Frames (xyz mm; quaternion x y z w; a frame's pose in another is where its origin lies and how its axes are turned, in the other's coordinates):
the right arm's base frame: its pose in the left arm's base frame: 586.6 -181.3 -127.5 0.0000 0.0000 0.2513 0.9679
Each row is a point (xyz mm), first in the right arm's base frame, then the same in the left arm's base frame.
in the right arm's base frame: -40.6 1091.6 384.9
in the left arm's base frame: 20.1 752.7 257.4
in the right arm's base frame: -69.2 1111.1 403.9
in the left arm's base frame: -14.4 755.8 276.4
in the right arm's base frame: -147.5 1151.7 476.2
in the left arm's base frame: -102.5 753.2 348.7
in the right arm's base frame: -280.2 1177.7 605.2
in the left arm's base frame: -231.1 711.3 477.7
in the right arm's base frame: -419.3 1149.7 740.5
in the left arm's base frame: -339.0 619.2 613.0
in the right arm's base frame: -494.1 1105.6 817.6
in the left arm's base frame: -382.9 544.3 690.1
